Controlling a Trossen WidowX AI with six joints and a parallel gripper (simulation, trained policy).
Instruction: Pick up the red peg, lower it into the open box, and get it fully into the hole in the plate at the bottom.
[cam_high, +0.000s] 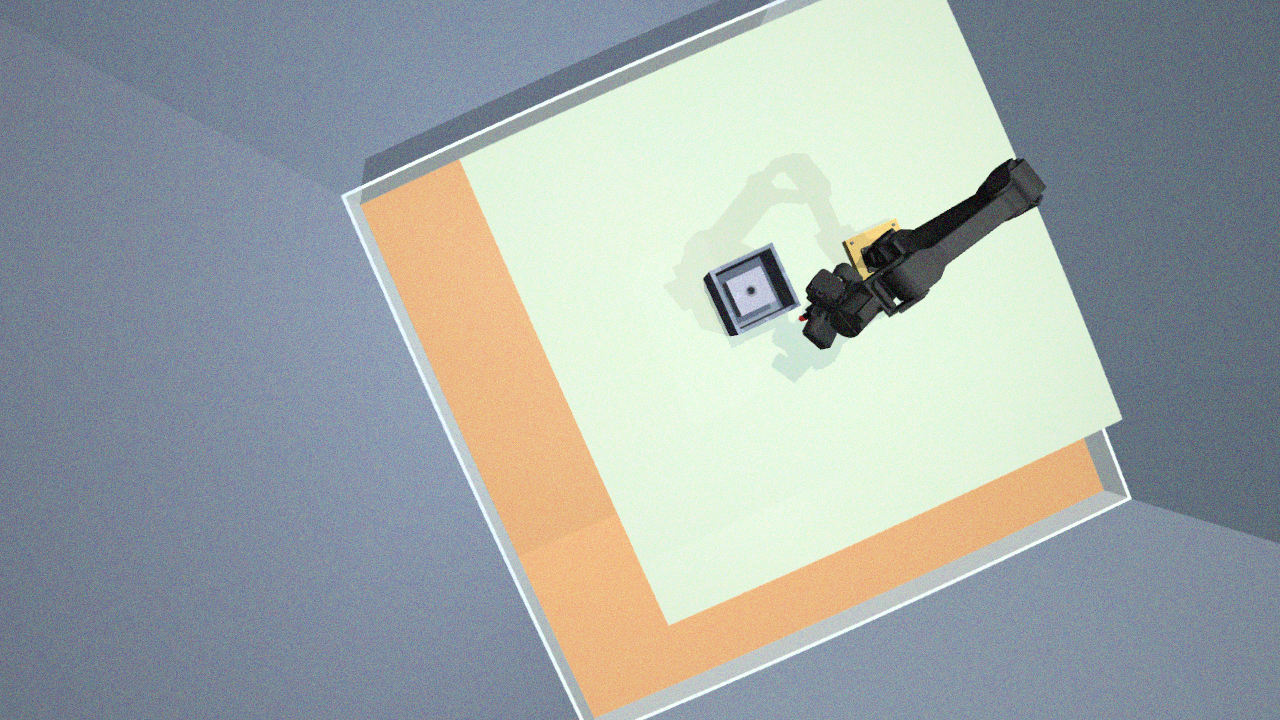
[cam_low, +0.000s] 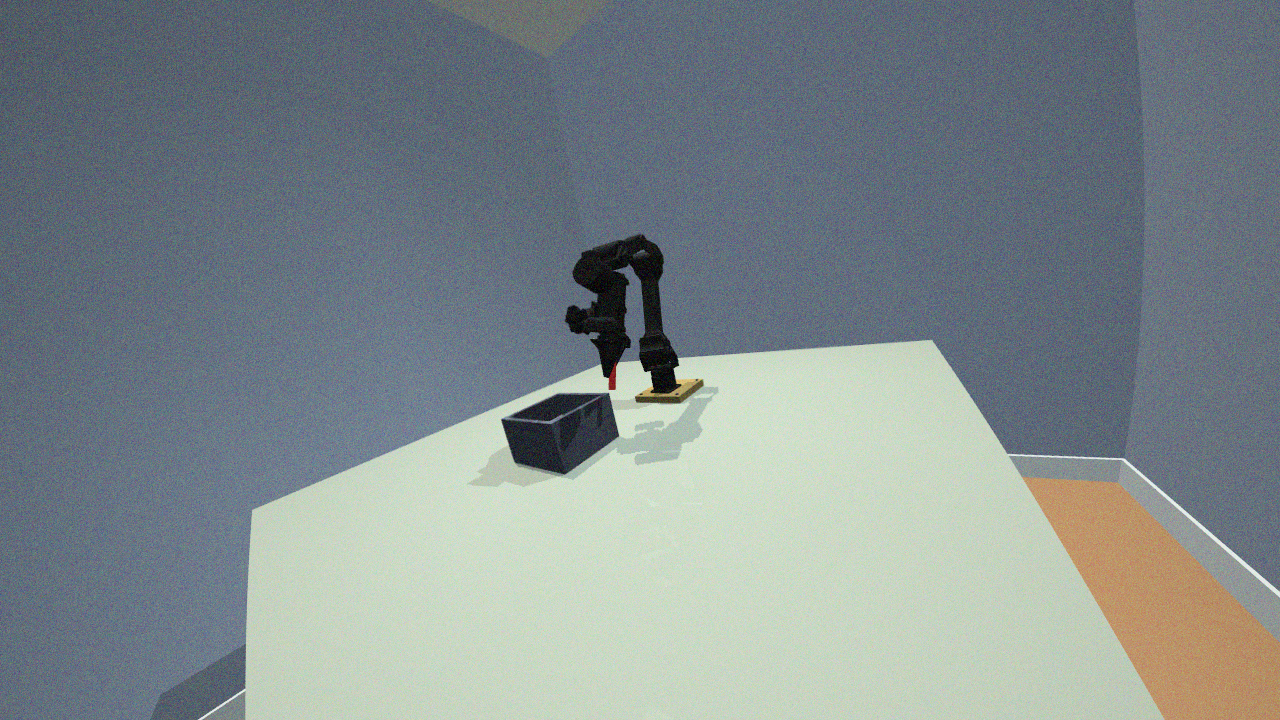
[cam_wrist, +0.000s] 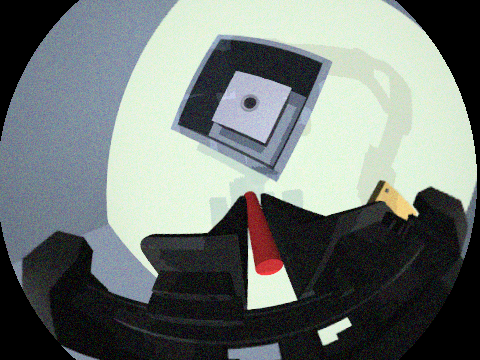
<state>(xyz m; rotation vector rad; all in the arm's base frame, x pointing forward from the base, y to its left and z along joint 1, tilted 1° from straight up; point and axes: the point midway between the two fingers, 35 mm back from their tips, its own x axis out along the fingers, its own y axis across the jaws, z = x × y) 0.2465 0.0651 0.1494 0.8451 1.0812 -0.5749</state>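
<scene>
Now: gripper tip 70 mm short of the light plate, 90 mm to the left of it and 90 mm above it. Round my gripper tip: red peg: 10 mm behind, 10 mm to the left, 10 mm above; dark box: 70 mm ahead, 90 mm to the right, 110 mm below.
</scene>
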